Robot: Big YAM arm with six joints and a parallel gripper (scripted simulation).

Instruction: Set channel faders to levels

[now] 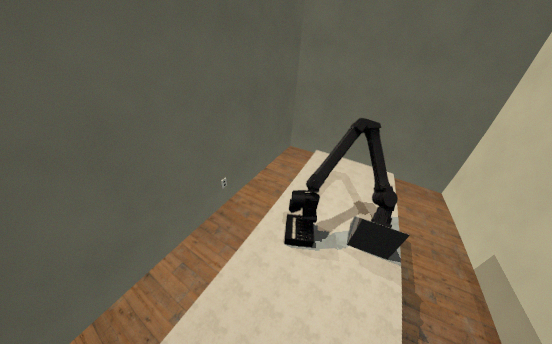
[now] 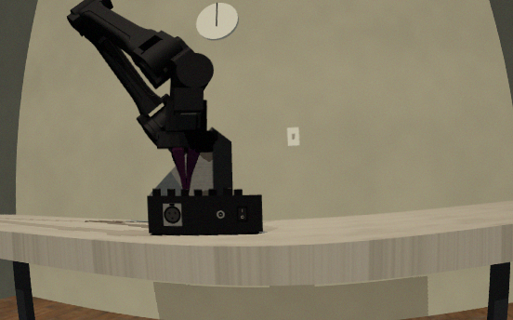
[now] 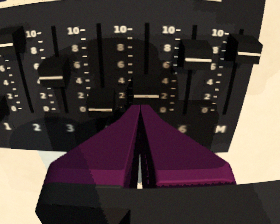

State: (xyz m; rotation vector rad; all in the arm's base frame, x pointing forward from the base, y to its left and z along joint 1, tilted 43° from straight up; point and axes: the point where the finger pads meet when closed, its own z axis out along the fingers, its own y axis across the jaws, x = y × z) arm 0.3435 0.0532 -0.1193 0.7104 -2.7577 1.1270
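The channel 4 fader lies 2 cm to the left of my hand. From my hand the other things lie so: channel 6 fader (4 cm ahead, 1 cm to the right); then channel 5 fader (1 cm ahead); then fader 3 (5 cm to the left).
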